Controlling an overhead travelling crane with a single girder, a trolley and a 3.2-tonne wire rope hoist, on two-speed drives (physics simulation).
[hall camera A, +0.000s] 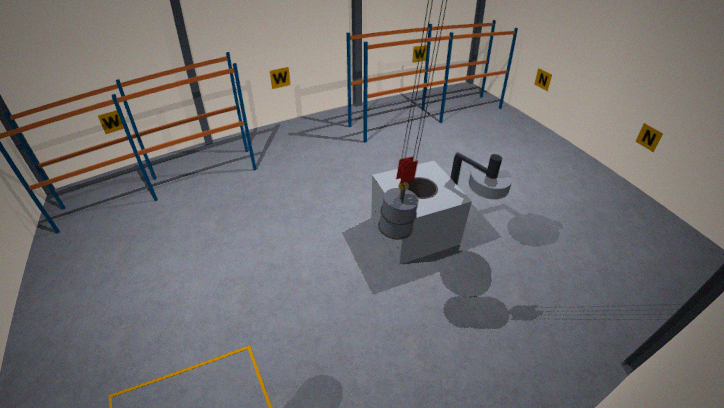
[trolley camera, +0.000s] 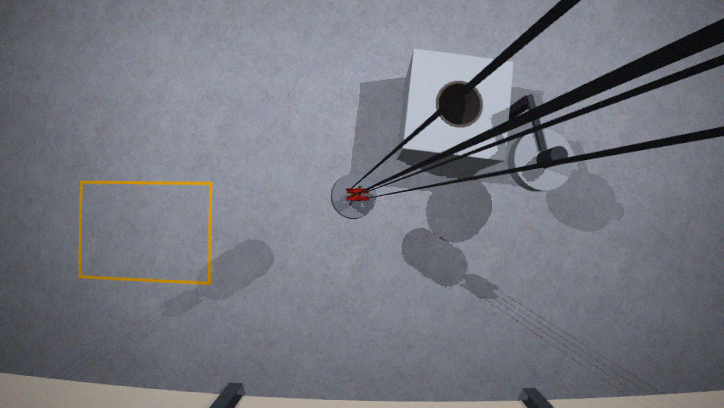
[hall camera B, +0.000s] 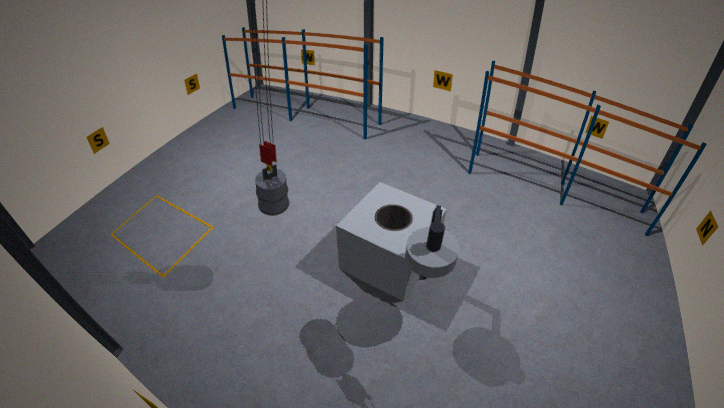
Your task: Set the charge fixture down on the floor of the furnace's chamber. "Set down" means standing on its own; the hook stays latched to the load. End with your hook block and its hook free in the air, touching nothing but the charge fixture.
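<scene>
The charge fixture, a grey ribbed drum, hangs upright in the air. My hook, under the red hook block, is latched to its top lug. The furnace is a pale box with a round chamber opening in its top. The fixture is beside the furnace, left of it in hall camera B and lower left of the opening in the trolley view. The chamber floor is hidden in the dark opening.
The furnace's round lid hangs on its swing arm beside the box. Blue and orange racks stand along the W wall. A yellow outline is marked on the floor.
</scene>
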